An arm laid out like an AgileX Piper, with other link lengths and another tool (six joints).
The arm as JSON. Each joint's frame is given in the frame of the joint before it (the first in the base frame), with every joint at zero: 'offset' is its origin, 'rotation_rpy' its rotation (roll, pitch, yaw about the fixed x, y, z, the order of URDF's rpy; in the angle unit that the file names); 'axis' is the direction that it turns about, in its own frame. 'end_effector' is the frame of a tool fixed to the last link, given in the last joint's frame.
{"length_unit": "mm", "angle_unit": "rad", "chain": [
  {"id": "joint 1", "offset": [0.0, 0.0, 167.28], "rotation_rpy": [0.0, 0.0, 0.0], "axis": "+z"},
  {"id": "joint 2", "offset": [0.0, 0.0, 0.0], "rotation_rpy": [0.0, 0.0, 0.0], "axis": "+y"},
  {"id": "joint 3", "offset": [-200.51, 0.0, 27.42], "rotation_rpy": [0.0, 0.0, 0.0], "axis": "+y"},
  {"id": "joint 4", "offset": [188.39, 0.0, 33.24], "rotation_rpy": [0.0, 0.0, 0.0], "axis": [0.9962, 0.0, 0.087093]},
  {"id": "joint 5", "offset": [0.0, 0.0, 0.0], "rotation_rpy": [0.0, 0.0, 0.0], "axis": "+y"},
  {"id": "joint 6", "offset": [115.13, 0.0, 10.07], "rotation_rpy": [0.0, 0.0, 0.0], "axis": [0.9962, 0.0, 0.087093]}
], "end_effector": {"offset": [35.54, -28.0, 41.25], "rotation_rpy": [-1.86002, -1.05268, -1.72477]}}
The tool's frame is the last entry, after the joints.
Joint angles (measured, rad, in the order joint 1, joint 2, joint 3, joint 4, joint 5, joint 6), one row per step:
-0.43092 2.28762 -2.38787 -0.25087 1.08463 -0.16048
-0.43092 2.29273 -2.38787 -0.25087 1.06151 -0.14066
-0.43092 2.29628 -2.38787 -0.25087 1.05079 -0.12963
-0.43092 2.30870 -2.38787 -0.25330 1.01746 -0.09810
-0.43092 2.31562 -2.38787 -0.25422 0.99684 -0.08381
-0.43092 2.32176 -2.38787 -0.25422 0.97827 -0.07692
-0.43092 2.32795 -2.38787 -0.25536 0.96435 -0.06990
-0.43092 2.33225 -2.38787 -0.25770 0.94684 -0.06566
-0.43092 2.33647 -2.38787 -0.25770 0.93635 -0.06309
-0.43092 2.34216 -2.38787 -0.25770 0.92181 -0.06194
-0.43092 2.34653 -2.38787 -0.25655 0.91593 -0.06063
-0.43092 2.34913 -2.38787 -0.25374 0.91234 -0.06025
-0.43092 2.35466 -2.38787 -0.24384 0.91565 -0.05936
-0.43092 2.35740 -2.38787 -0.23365 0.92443 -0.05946
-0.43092 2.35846 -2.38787 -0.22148 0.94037 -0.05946
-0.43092 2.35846 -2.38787 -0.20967 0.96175 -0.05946
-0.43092 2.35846 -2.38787 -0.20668 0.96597 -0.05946
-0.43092 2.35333 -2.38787 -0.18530 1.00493 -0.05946
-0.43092 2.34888 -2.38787 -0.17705 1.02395 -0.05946
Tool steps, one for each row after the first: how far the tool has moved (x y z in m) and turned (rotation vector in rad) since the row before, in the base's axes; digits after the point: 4 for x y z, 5 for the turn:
0.0020 -0.0012 0.0005 0.00128 -0.02437 -0.00920
0.0010 -0.0006 -0.0003 0.00209 -0.01110 -0.00556
0.0030 -0.0021 -0.0016 0.00394 -0.03110 -0.01531
0.0020 -0.0010 -0.0006 0.00027 -0.01781 -0.00534
0.0020 -0.0006 -0.0005 -0.00201 -0.01369 -0.00029
0.0015 -0.0007 -0.0011 -0.00083 -0.00924 -0.00165
0.0017 -0.0006 0.0003 -0.00569 -0.01226 0.00110
0.0012 -0.0003 -0.0007 -0.00142 -0.00645 0.00087
0.0017 -0.0003 -0.0008 -0.00332 -0.00794 0.00288
0.0009 -0.0002 -0.0014 0.00103 -0.00222 0.00074
0.0006 0.0001 -0.0009 0.00227 -0.00209 0.00100
0.0006 0.0006 -0.0036 0.01316 0.00338 -0.00020
-0.0001 0.0008 -0.0030 0.01407 0.00596 -0.00078
-0.0008 0.0011 -0.0032 0.01829 0.00985 -0.00215
-0.0014 0.0013 -0.0033 0.01986 0.01385 -0.00317
-0.0003 0.0003 -0.0007 0.00452 0.00247 -0.00052
-0.0030 0.0027 -0.0035 0.03392 0.02082 -0.00499
-0.0017 0.0013 -0.0007 0.01378 0.00936 -0.00238

